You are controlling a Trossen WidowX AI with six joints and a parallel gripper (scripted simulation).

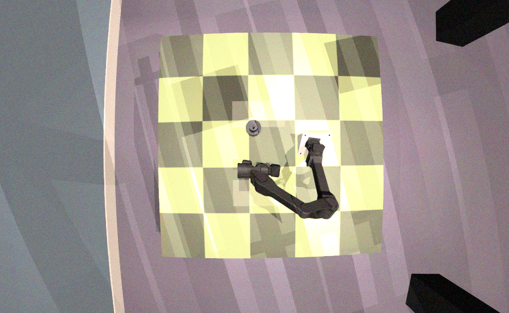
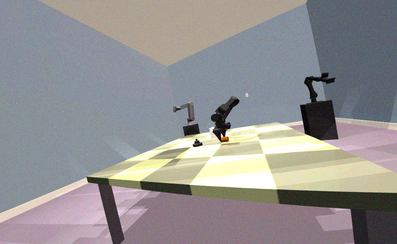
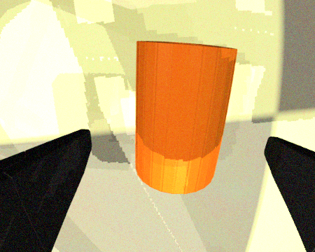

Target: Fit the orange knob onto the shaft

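Right now my gripper tip is 1 cm to the right of the orange knob. Round my gripper tip: D-shaped shaft (6 cm ahead, 21 cm to the right, 1 cm above).
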